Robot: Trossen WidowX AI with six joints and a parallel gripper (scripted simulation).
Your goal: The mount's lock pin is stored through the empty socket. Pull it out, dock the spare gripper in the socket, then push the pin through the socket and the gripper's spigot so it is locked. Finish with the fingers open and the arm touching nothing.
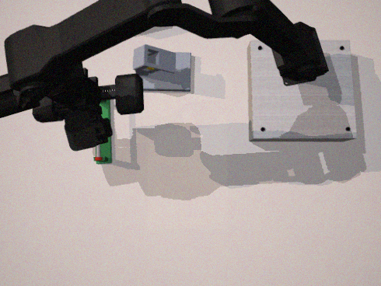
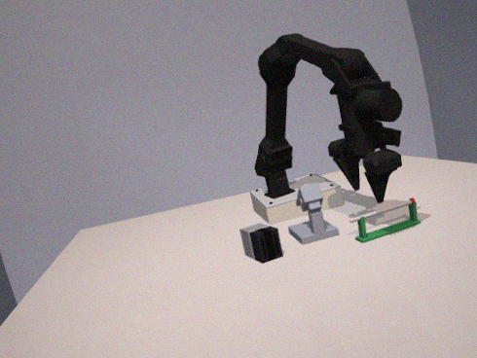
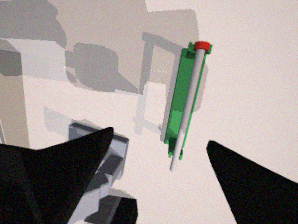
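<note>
My gripper tip is 100 mm past the spare gripper, 210 mm to the left of it and 50 mm above it. From my gripper tip the other things lie so: grey mount: 100 mm behind, 80 mm to the right, 20 mm below; green cradle: 20 mm ahead, 20 mm to the left, 50 mm below.
</note>
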